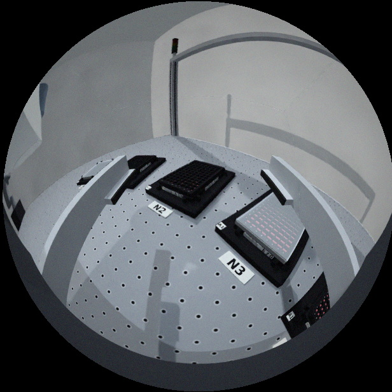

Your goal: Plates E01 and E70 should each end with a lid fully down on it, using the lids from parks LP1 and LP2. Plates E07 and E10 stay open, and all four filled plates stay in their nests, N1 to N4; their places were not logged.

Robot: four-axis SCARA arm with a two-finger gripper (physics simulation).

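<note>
My gripper [198, 160] is open and empty, its two fingers wide apart above the table. At right, nest N3 [250, 255] bears a plate [257, 244] whose label seems to end in 70. A pale, see-through lid [270, 222] lies level over it, with pink rows showing through; the right finger hides part of it. Nest N2 [192, 209] bears a black plate [197, 175] with open wells and no lid; its label is too small to read. At lower right, a black nest [296, 325] with pink wells [321, 306] is partly hidden by the right finger.
Behind the left finger, another black plate [145, 162] sits on a black nest. Farther left is a pale flat piece [97, 170], partly hidden. A tall post [174, 100] stands at the back of the perforated table [185, 300]. A pale block [31, 132] is at far left.
</note>
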